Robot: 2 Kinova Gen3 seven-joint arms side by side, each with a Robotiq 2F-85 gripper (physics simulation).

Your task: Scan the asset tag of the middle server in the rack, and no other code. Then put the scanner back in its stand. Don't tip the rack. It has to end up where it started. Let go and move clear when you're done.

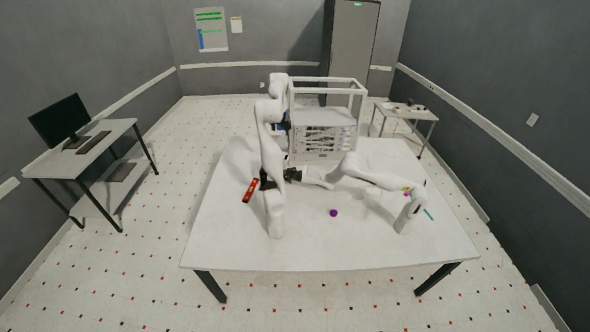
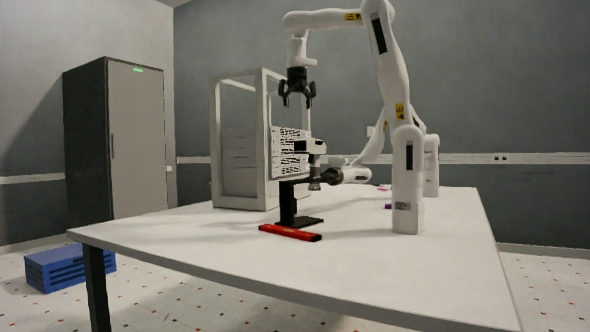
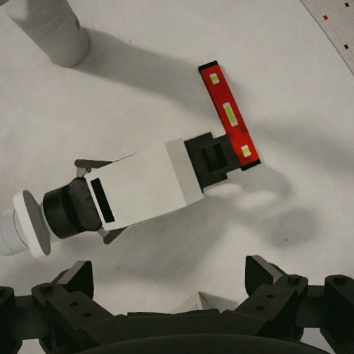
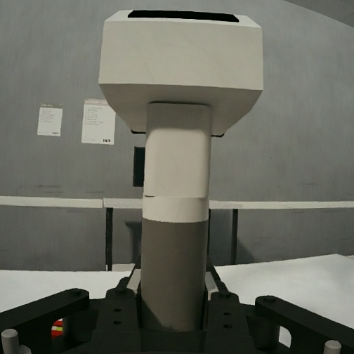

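Where they show: left gripper, fingertip midpoint: (image 1: 279, 133) (image 2: 297, 108); left arm's base at its link origin: (image 1: 276, 231) (image 2: 406, 230); right arm's base at its link origin: (image 1: 400, 227) (image 2: 429, 196).
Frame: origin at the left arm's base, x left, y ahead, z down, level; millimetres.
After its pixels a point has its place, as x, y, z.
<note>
The white and grey scanner (image 2: 310, 145) @[85, 309, -275] (image 3: 145, 185) (image 4: 177, 165) is upright, its dark windows unlit. My right gripper (image 2: 320, 175) @[57, 337, -151] (image 4: 171, 286) is shut on its handle. The scanner's head points toward the black stand (image 2: 286, 200) @[183, 340, -94] (image 3: 205, 160); the handle is beside the end of the stand's top arm. Whether they touch is unclear. My left gripper (image 2: 297, 104) @[54, 387, -414] is open and empty, above the scanner. The rack (image 1: 327, 91) @[-195, 645, -600] (image 2: 261, 150) @[37, 601, -262] stands upright behind the stand. Its middle server (image 2: 281, 150) @[-90, 603, -260] shows partly; its asset tag is not readable.
A red level (image 1: 250, 190) @[244, 275, -11] (image 2: 290, 232) @[263, 257, -16] (image 3: 230, 116) lies close beside the stand. A purple object (image 1: 333, 213) @[-320, 174, -19] lies between the arm bases. A magenta piece (image 1: 406, 194) @[-844, 428, -10] and a teal stick (image 1: 428, 214) @[-967, 264, -7] lie near the right arm's base.
</note>
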